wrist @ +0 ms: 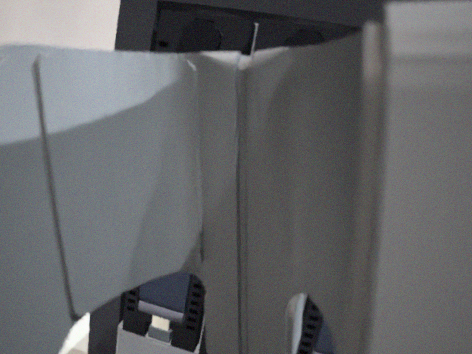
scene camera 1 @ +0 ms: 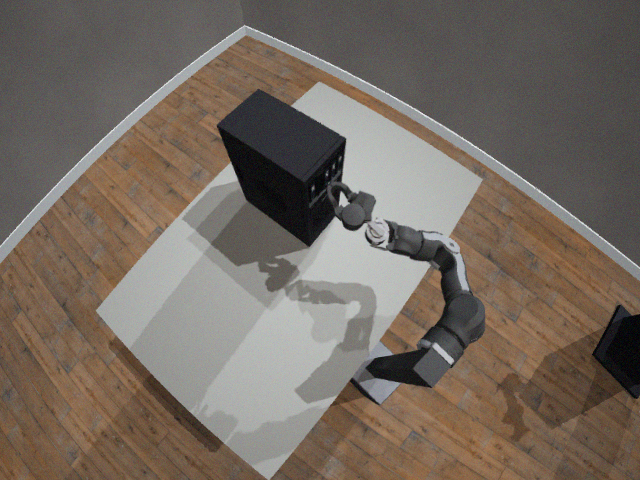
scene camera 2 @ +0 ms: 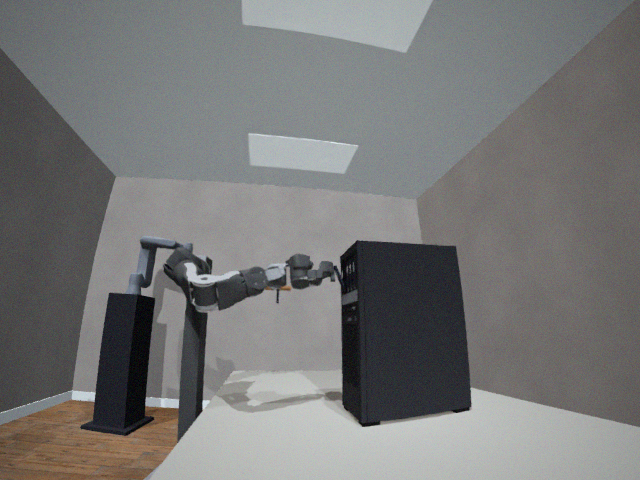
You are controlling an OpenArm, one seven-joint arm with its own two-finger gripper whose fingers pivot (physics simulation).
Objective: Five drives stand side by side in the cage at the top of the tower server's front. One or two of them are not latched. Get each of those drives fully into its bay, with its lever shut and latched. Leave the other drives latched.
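Note:
The black tower server (scene camera 1: 281, 134) (scene camera 2: 413, 330) stands upright, its drives (scene camera 1: 326, 175) in the cage at the top front. In scene camera 2, one dark lever (scene camera 2: 337, 274) leans out from the cage front, top outward. My gripper (scene camera 1: 331, 198) (scene camera 2: 332, 272) (wrist: 265, 212) is shut and empty, in front of the cage, at or very near that lever; contact cannot be told. In the wrist view the fingers hide most of the cage. The leftmost drive's lower end (wrist: 165, 295) shows below them, and part of another drive (wrist: 324, 340) at the right. The leaning lever is hidden there.
The tower stands on a pale table top (scene camera 1: 361, 129) (scene camera 2: 289, 444). My arm reaches in from the table's edge, on a dark column (scene camera 2: 192, 372). A second small grey arm (scene camera 2: 147, 266) stands on a black pedestal (scene camera 2: 124, 361) beyond the table.

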